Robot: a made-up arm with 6 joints.
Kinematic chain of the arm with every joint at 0, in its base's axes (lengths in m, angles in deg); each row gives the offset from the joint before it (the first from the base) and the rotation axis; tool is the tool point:
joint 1: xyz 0 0 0.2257 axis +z
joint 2: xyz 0 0.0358 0 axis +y
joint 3: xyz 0 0 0.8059 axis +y
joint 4: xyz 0 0 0.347 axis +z
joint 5: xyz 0 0 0 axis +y
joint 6: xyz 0 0 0.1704 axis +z
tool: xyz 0 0 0
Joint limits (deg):
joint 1: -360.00..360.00
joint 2: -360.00..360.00
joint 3: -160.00..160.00
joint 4: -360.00..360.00
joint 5: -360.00..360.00
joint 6: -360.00..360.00
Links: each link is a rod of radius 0.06 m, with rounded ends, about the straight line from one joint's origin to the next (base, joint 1, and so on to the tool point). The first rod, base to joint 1, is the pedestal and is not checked.
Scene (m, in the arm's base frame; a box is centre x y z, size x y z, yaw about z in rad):
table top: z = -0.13
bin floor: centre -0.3 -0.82 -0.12 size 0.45 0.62 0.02 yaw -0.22
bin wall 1: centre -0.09 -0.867 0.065 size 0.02 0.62 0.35 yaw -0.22
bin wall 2: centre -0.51 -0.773 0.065 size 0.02 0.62 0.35 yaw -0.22
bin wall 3: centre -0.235 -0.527 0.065 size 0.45 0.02 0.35 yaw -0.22
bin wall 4: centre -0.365 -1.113 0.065 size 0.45 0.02 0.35 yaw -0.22
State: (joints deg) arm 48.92 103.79 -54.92 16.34 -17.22 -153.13
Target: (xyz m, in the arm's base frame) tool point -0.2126 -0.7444 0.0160
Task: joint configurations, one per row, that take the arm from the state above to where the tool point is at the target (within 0.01 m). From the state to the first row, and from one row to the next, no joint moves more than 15 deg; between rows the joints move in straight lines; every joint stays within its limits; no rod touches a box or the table.
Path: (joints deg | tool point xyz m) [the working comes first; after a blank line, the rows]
Joints at the target: -107.82 69.93 94.50 -5.18 42.36 -153.13
Straight joint move there: touches bin wall 1.

1: 34.68 98.07 -41.40 14.37 -11.52 -153.13 | 0.9788 0.7105 0.4225
2: 20.43 92.35 -27.87 12.40 -5.82 -153.13 | 1.1734 0.4713 0.4304
3: 6.19 86.64 -14.35 10.42 -0.13 -153.13 | 1.2859 0.1754 0.4307
4: -8.05 80.92 -0.82 8.45 5.57 -153.13 | 1.3000 -0.1452 0.4256
5: -22.29 75.20 12.70 6.48 11.27 -153.13 | 1.2124 -0.4543 0.4173
6: -36.54 69.48 26.23 4.51 16.97 -153.13 | 1.0338 -0.7167 0.4081
7: -50.78 63.76 39.75 2.53 22.67 -153.13 | 0.7874 -0.9035 0.4004
8: -65.02 58.05 53.28 0.56 28.37 -153.13 | 0.5050 -0.9973 0.3960
9: -79.26 52.33 66.80 -1.41 34.06 -153.13 | 0.2226 -0.9938 0.3972
10: -93.51 46.61 80.33 -3.38 39.76 -153.13 | -0.0259 -0.9024 0.4051
11: -107.75 40.89 93.85 -5.36 45.46 -153.13 | -0.2126 -0.7444 0.4207
12: -107.79 55.41 94.18 -5.27 43.91 -153.13 | -0.2206 -0.7691 0.2185
13: -107.82 69.93 94.50 -5.18 42.36 -153.13 | -0.2126 -0.7444 0.0160

